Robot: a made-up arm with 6 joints. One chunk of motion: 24 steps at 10 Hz.
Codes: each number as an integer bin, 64 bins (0 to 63) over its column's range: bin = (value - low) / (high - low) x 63, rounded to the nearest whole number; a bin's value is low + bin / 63 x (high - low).
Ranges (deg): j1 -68..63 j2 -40..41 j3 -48..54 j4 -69..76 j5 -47..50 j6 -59..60
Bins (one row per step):
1: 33 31 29 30 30 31
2: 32 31 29 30 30 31
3: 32 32 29 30 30 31
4: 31 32 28 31 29 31
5: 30 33 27 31 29 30
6: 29 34 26 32 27 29
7: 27 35 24 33 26 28
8: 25 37 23 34 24 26
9: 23 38 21 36 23 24
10: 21 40 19 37 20 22
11: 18 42 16 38 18 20
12: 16 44 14 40 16 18
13: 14 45 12 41 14 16
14: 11 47 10 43 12 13
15: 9 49 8 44 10 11
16: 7 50 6 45 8 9
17: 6 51 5 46 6 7
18: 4 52 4 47 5 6
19: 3 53 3 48 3 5
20: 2 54 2 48 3 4
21: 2 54 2 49 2 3
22: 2 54 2 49 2 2
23: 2 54 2 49 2 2
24: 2 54 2 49 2 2
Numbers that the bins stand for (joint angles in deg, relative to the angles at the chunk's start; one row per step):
1: 0.62 -0.14 -1.05 0.05 -0.81 -0.44
2: -1.46 -0.14 -1.05 0.05 -0.81 -0.44
3: -1.46 1.14 -1.05 0.05 -0.81 -0.44
4: -3.54 1.14 -2.67 2.35 -2.35 -0.44
5: -5.62 2.43 -4.29 2.35 -2.35 -2.33
6: -7.70 3.71 -5.90 4.65 -5.43 -4.22
7: -11.86 5.00 -9.14 6.95 -6.97 -6.11
8: -16.02 7.57 -10.76 9.25 -10.05 -9.89
9: -20.17 8.86 -14.00 13.86 -11.59 -13.67
10: -24.33 11.43 -17.24 16.16 -16.21 -17.44
11: -30.57 14.00 -22.10 18.46 -19.29 -21.22
12: -34.73 16.57 -25.33 23.06 -22.37 -25.00
13: -38.89 17.86 -28.57 25.37 -25.44 -28.78
14: -45.13 20.43 -31.81 29.97 -28.52 -34.44
15: -49.29 23.00 -35.05 32.27 -31.60 -38.22
16: -53.44 24.29 -38.29 34.57 -34.68 -42.00
17: -55.52 25.57 -39.90 36.87 -37.76 -45.78
18: -59.68 26.86 -41.52 39.17 -39.30 -47.67
19: -61.76 28.14 -43.14 41.48 -42.38 -49.56
20: -63.84 29.43 -44.76 41.48 -42.38 -51.44
21: -63.84 29.43 -44.76 43.78 -43.92 -53.33
22: -63.84 29.43 -44.76 43.78 -43.92 -55.22
23: -63.84 29.43 -44.76 43.78 -43.92 -55.22
24: -63.84 29.43 -44.76 43.78 -43.92 -55.22

